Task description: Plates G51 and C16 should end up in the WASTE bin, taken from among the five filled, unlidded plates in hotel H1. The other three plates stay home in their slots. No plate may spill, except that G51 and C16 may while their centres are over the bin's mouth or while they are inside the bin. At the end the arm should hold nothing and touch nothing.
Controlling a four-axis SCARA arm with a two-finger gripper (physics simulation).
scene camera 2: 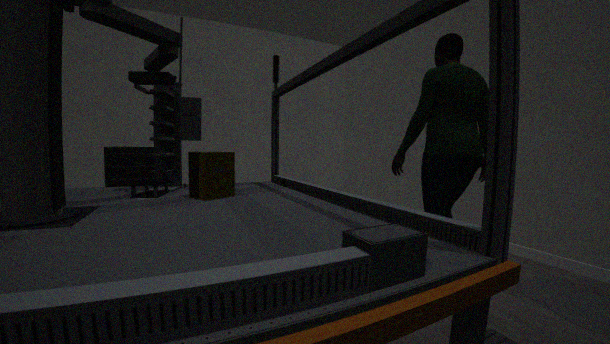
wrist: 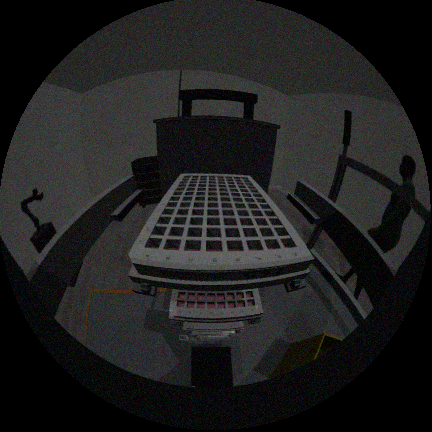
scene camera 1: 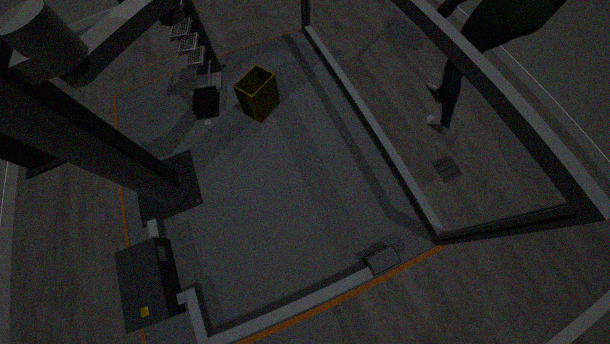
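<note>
I can see my gripper point(scene camera 2: 164, 92), and the wrist view shows me the gripper too point(wrist: 217, 182).
</note>
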